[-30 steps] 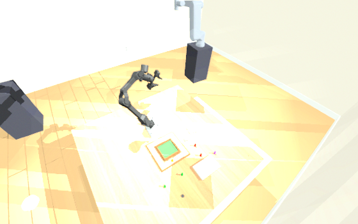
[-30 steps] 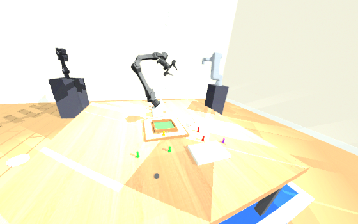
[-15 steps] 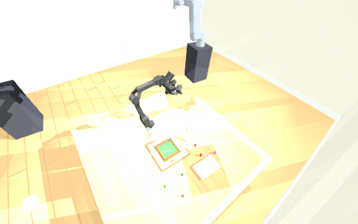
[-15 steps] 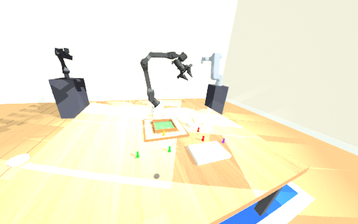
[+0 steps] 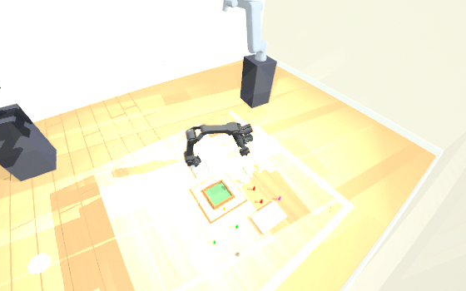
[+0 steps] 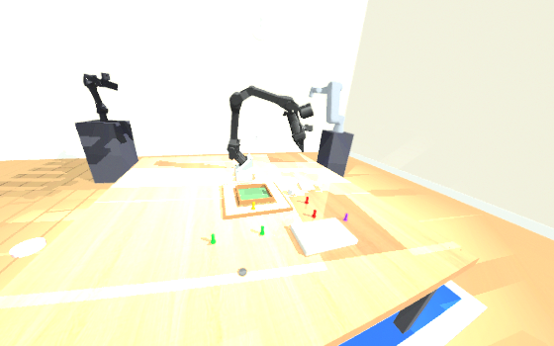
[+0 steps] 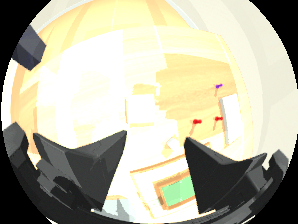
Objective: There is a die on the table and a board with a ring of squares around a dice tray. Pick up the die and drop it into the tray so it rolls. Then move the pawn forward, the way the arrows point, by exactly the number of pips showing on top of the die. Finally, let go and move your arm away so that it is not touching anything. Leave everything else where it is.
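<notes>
My gripper tip is now 19 cm above the white die, 8 cm short of it and 7 cm to the left of it. Also, from my gripper tip: white slab (39 cm ahead, 20 cm below, 6 cm to the right); yellow pawn (28 cm to the right, 21 cm ahead, 18 cm below); purple pawn (33 cm ahead, 19 cm below, 9 cm to the left).
</notes>
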